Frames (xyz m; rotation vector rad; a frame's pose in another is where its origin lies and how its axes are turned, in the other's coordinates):
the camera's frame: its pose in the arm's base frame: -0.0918 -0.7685 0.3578 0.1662 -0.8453 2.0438
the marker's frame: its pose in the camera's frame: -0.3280 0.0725 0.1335 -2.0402 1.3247 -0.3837
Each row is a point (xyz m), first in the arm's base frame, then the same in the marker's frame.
Working: the arm's base frame: its pose in the marker's frame: 0.6085 0.2138 0.9416 1.6821 1.2656 0.0564

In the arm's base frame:
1: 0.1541 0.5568 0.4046
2: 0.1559 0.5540 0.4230
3: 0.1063 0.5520 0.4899
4: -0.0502 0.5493 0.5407
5: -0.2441 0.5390 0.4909
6: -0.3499 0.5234 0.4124
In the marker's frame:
1: 1.2914 0.0806 1.0572
2: 1.3004 0.0696 1.0450
3: 1.3132 -0.0119 1.0336
4: 1.2683 -0.1627 1.0817
5: 1.1457 -0.2751 1.1937
6: 1.0437 -0.3027 1.2738

